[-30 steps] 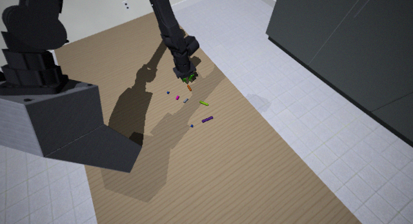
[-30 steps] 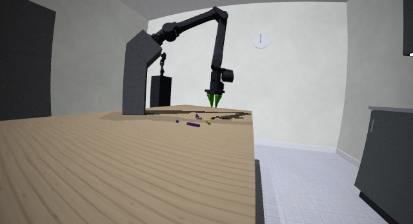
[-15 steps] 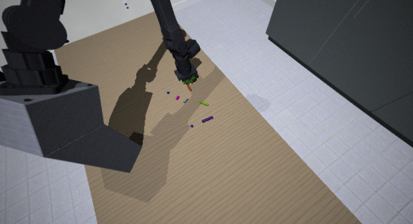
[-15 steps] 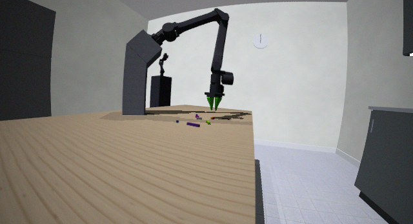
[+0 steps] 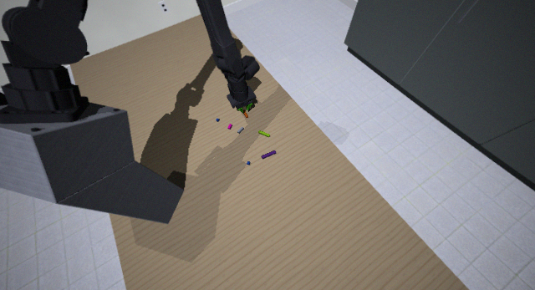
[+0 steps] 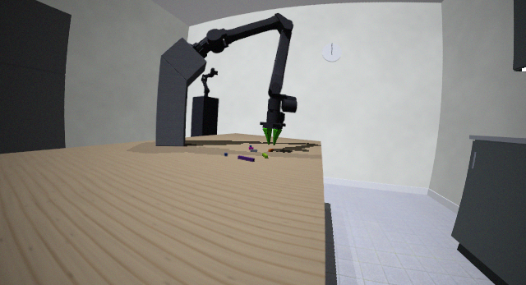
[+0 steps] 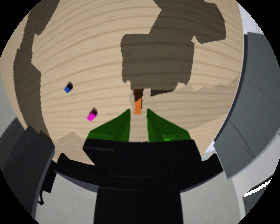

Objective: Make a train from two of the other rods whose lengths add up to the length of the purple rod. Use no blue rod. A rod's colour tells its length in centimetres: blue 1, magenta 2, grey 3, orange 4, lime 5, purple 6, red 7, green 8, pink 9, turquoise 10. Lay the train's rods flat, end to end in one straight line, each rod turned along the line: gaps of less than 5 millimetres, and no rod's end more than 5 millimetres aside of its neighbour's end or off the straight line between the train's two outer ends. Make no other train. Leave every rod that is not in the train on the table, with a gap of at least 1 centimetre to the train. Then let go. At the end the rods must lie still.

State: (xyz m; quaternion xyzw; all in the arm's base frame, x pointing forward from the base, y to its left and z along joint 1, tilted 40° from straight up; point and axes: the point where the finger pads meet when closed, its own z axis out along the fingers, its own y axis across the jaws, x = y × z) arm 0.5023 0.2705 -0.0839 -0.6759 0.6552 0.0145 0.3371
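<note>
Right now the orange rod is 3 cm below my hand. From my hand the other things lie so: magenta rod (8 cm behind, 4 cm to the right, 3 cm below); then lime rod (13 cm to the right, 5 cm ahead, 3 cm below); then grey rod (7 cm to the right, 4 cm behind, 3 cm below).
</note>
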